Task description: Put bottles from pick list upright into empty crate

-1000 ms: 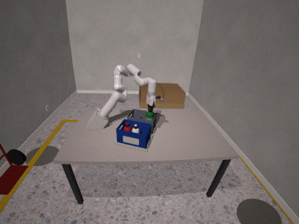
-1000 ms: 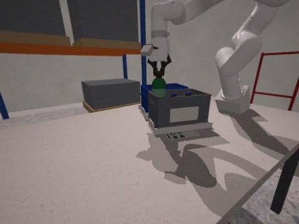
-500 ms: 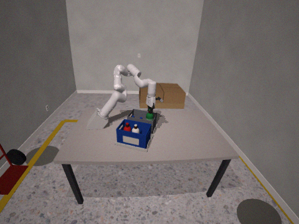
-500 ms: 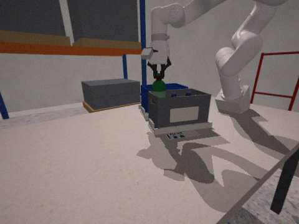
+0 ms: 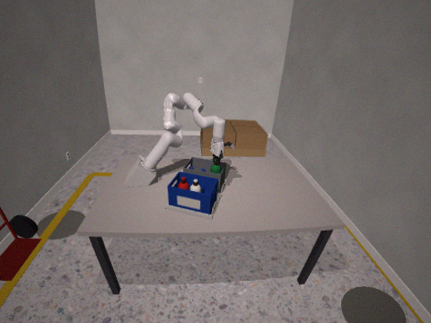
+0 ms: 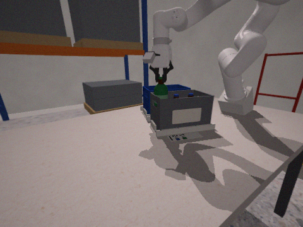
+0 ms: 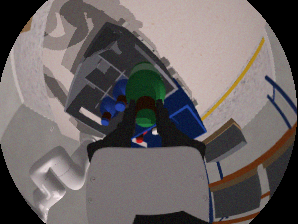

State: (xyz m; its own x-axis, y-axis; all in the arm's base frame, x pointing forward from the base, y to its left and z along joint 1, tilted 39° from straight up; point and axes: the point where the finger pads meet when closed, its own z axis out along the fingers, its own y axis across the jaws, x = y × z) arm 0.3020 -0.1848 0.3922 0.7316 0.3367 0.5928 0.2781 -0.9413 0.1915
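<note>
My hand is 7 cm above the green-label bottle. Round my hand: blue crate 17 cm behind, 14 cm to the right, 17 cm below; then white-capped bottle 15 cm behind, 9 cm to the right, 17 cm below; then grey crate 6 cm behind, 8 cm to the left, 17 cm below.
</note>
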